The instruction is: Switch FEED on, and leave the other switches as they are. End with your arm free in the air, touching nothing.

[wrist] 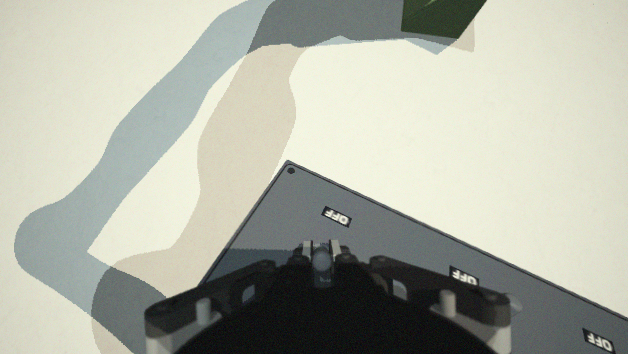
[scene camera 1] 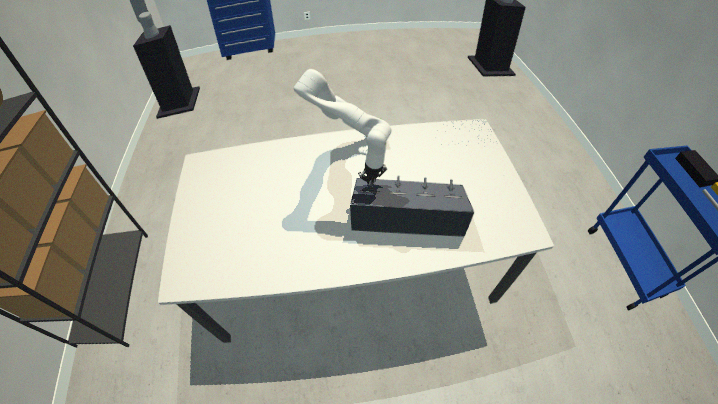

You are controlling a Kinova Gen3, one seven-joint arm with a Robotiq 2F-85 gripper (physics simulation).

same spot on dark switch box: [wrist: 298, 205] = [scene camera 1: 363, 181]
